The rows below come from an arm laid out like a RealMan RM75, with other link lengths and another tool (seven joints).
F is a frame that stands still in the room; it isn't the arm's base.
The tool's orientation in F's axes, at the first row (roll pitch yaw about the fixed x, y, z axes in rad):
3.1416, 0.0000, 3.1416
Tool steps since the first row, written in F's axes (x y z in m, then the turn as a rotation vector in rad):
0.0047, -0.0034, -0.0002, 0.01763, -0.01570, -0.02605
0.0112, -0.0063, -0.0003, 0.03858, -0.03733, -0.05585
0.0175, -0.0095, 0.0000, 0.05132, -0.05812, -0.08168
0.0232, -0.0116, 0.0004, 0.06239, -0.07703, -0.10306
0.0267, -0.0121, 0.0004, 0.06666, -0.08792, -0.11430
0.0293, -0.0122, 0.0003, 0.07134, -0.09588, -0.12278
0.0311, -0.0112, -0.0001, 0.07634, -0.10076, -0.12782
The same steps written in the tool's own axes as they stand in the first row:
-0.0047, -0.0034, 0.0002, -0.01763, -0.01570, 0.02605
-0.0112, -0.0063, 0.0003, -0.03858, -0.03733, 0.05585
-0.0175, -0.0095, 0.0000, -0.05132, -0.05812, 0.08168
-0.0232, -0.0116, -0.0004, -0.06239, -0.07703, 0.10306
-0.0267, -0.0121, -0.0004, -0.06666, -0.08792, 0.11430
-0.0293, -0.0122, -0.0003, -0.07134, -0.09588, 0.12278
-0.0311, -0.0112, 0.0001, -0.07634, -0.10076, 0.12782

